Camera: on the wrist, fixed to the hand. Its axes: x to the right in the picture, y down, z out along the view.
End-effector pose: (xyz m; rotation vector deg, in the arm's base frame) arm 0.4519 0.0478 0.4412 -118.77 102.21 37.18
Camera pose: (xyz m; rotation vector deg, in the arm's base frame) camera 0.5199 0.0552 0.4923 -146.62 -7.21 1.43
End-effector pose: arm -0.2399 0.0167 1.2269 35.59 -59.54 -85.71
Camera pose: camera -0.2269 0.0262 1.1431 -94.01 24.68 146.97
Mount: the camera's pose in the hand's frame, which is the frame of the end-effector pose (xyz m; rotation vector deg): -0.0260 -0.0659 -0.0476 4.26 3.12 -88.40
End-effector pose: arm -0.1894 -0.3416 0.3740 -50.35 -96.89 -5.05
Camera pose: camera -0.1883 -0.4250 0.3922 36.68 -110.17 -59.66
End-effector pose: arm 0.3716 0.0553 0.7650 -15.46 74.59 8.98
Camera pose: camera 0.3381 -0.0204 0.7858 -64.45 48.66 -68.74
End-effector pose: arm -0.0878 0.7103 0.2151 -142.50 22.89 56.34
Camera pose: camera -0.0516 0.7466 0.2834 -106.50 -72.24 10.87
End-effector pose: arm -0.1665 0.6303 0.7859 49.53 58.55 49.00
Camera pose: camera -0.2067 0.5896 0.7226 -3.49 78.93 -27.51
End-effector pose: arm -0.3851 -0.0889 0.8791 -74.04 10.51 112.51
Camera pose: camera -0.3020 -0.0800 0.8963 -51.01 -32.43 32.88
